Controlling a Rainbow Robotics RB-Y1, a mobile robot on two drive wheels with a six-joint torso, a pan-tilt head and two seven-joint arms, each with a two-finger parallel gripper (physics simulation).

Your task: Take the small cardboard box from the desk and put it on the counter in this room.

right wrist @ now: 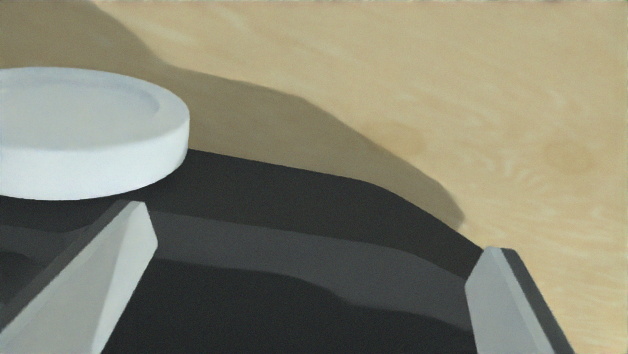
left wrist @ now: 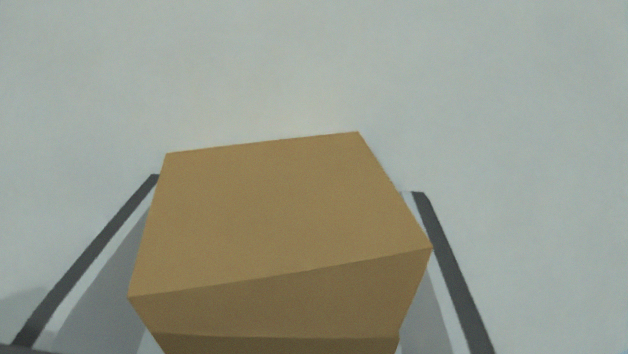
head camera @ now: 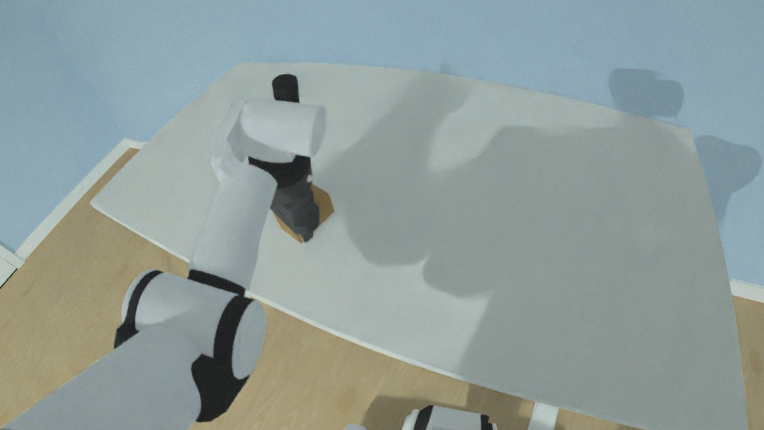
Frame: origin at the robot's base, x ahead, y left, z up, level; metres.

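Where they show: left gripper, fingertip midpoint: [left wrist: 286, 205] [head camera: 294, 225]; right gripper, fingertip midpoint: [right wrist: 309, 244].
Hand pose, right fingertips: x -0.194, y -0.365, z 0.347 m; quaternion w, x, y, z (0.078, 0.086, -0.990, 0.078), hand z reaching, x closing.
After its pixels a point has its place.
The small cardboard box [head camera: 324, 206] @(x 0.408, y 0.300, z 0.753 m) [left wrist: 270, 215] @(x 0.352, y 0.355, z 0.755 m) is plain brown and sits on the pale grey desk [head camera: 374, 320] @(x 0.230, y 0.159, z 0.722 m) [left wrist: 300, 65] @(x 0.337, y 0.377, z 0.721 m). In the head camera it is partly hidden by the left gripper [head camera: 304, 227] @(x 0.371, y 0.354, z 0.732 m) [left wrist: 287, 185] @(x 0.371, y 0.354, z 0.732 m), which reaches down over it. In the left wrist view the two fingers stand against opposite sides of the box, which is slightly turned between them, so this gripper is shut on it. The right gripper [right wrist: 321, 227] @(x -0.194, y -0.365, z 0.347 m) is open and empty, in front of a dark surface and the wooden floor. The counter does not show in these views.
A blue wall [head camera: 427, 32] @(x 1.010, y 0.218, z 0.833 m) stands behind the desk. Wooden floor [head camera: 320, 384] @(x 0.207, y 0.458, z 0.001 m) [right wrist: 500, 75] @(x -0.456, y -0.391, z 0.001 m) lies along the desk's near edge. In the right wrist view, a white round disc [right wrist: 75, 170] sits at the left on a dark curved body [right wrist: 280, 190] @(x -0.205, y -0.227, z 0.100 m).
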